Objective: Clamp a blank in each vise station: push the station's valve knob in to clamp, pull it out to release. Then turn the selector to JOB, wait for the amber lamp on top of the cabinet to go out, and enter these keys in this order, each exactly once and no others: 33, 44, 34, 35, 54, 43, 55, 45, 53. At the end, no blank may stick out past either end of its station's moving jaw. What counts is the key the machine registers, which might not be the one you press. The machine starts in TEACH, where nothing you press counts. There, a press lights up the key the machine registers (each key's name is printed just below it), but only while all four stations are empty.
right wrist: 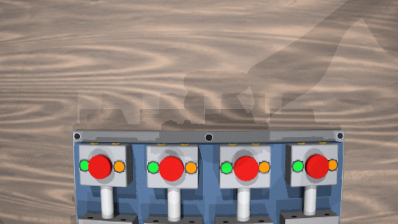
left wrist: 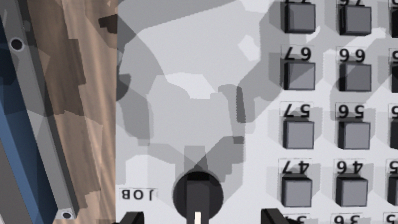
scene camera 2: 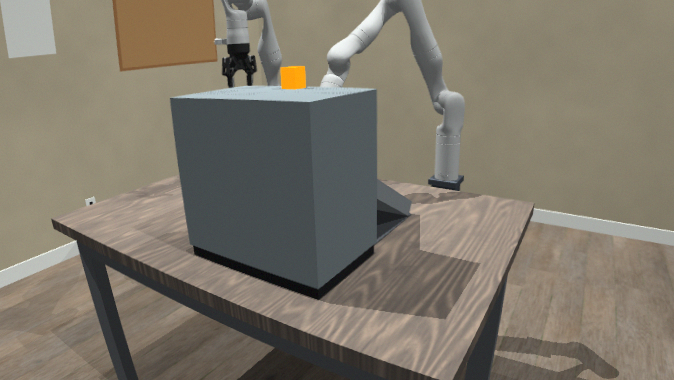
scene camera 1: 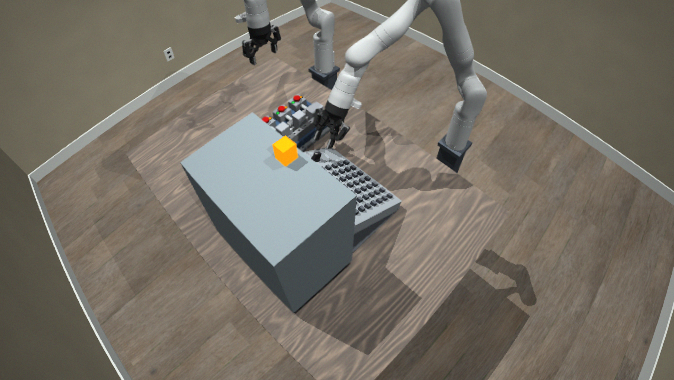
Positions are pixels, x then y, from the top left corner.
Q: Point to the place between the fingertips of my left gripper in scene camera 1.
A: At 322,144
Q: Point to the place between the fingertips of my right gripper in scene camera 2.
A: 241,86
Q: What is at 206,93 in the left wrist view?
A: A keypad.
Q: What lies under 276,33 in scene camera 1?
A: My right gripper.
